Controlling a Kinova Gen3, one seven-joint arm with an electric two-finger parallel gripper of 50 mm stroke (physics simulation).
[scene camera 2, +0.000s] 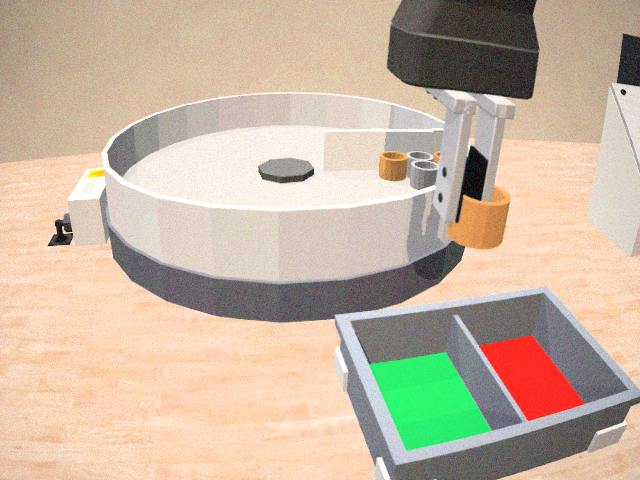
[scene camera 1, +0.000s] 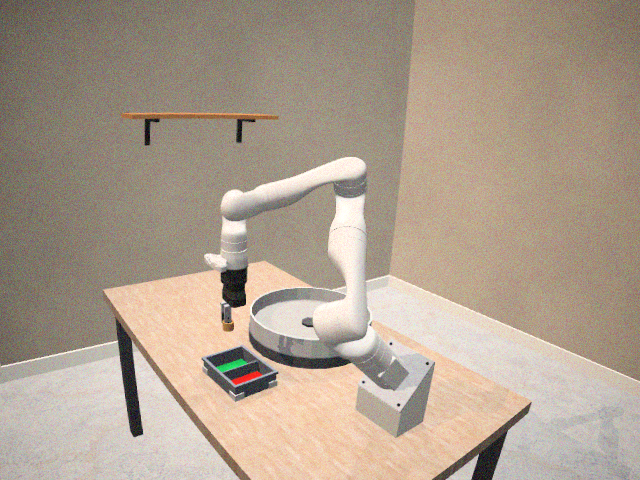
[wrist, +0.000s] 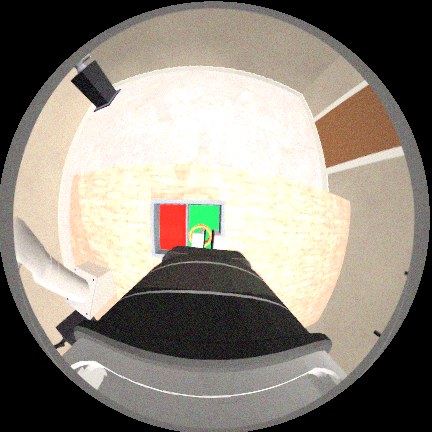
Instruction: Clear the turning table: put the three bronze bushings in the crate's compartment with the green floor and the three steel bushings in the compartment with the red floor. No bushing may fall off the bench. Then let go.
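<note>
My gripper (scene camera 1: 225, 317) (scene camera 2: 469, 207) (wrist: 208, 235) is shut on the wall of a bronze bushing (scene camera 1: 227, 326) (scene camera 2: 480, 223) (wrist: 201, 225), one finger inside it. The bushing hangs upright, well above the crate (scene camera 1: 221, 380) (scene camera 2: 496, 450) (wrist: 156, 225); in the wrist view it overlaps the green floor (scene camera 1: 231, 365) (scene camera 2: 429, 397) (wrist: 204, 214). The green and red (scene camera 1: 247, 378) (scene camera 2: 532, 377) (wrist: 172, 225) floors show no bushing. On the turning table (scene camera 1: 276, 334) (scene camera 2: 232, 232), scene camera 2 shows a bronze bushing (scene camera 2: 392, 167), two steel ones (scene camera 2: 423, 176) (scene camera 2: 412, 161) and part of another bronze one (scene camera 2: 438, 156). The fingers hide what stands behind them.
A high wall rings the turning table, between the crate and the bushings on it. A pale straight guide (scene camera 2: 354, 149) stands behind those bushings, and a dark hub (scene camera 2: 285, 169) sits mid-table. A white box (scene camera 2: 87, 206) adjoins the ring. The arm's grey base (scene camera 1: 395, 397) stands on the bench.
</note>
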